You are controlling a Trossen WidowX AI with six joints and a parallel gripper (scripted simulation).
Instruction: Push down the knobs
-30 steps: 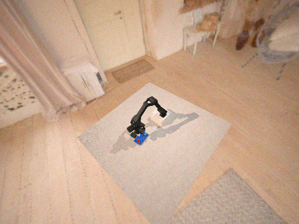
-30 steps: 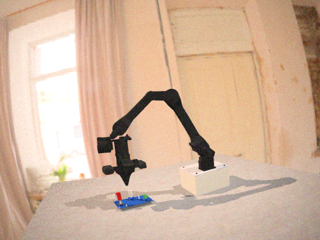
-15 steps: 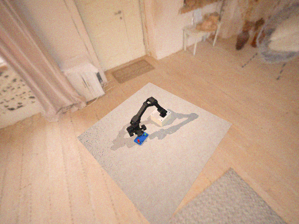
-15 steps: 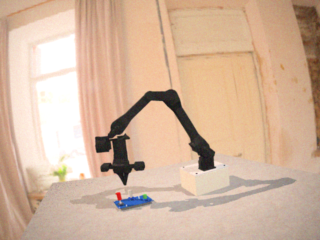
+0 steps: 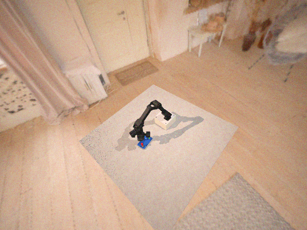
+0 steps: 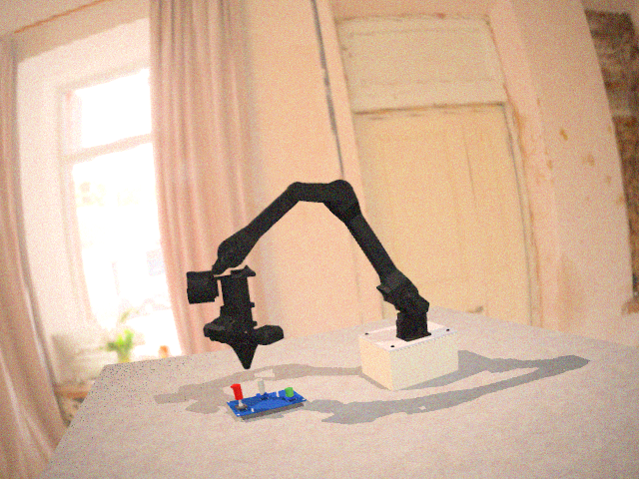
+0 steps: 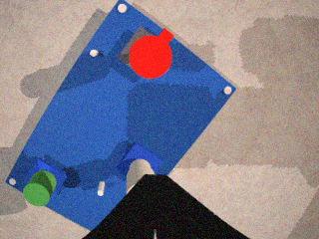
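Right now the white knob is 50 mm below my gripper tip, 20 mm to the right of it and 20 mm behind it. The rest, counted from my gripper tip: red knob 40 mm below, 30 mm to the left, 30 mm ahead.
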